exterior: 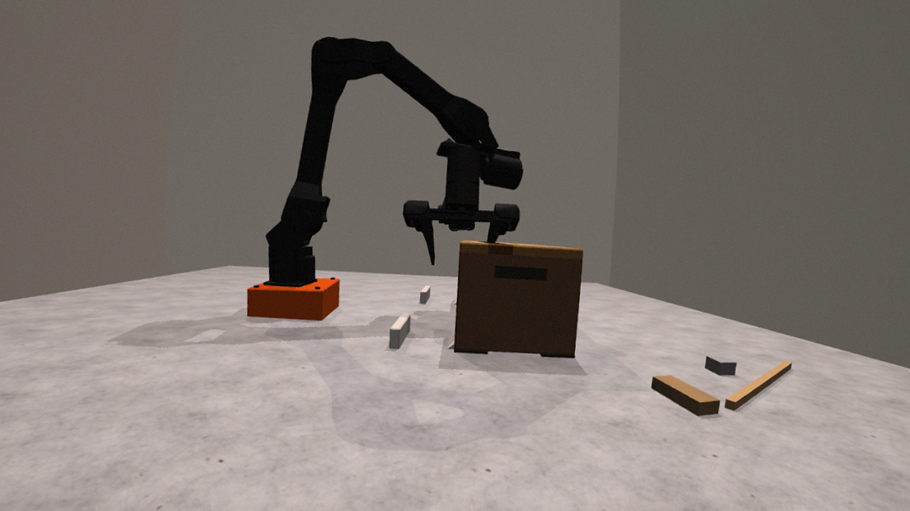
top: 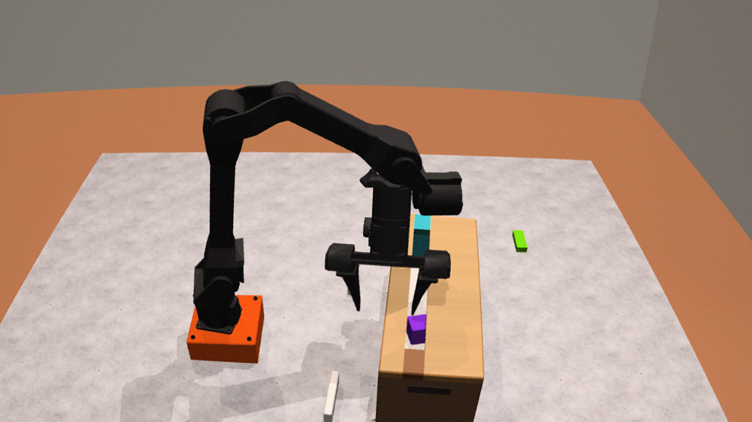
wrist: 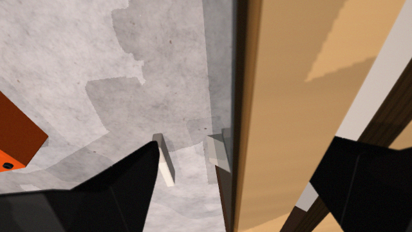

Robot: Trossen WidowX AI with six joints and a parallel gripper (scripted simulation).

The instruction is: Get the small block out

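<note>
Now: gripper tip 3 cm short of the wooden box, 3 cm to the right of it and 3 cm above it. The rest, counted from my gripper tip: grey piece: 32 cm ahead, 18 cm to the right, 8 cm below; then purple block: 6 cm ahead, 2 cm to the right.
</note>
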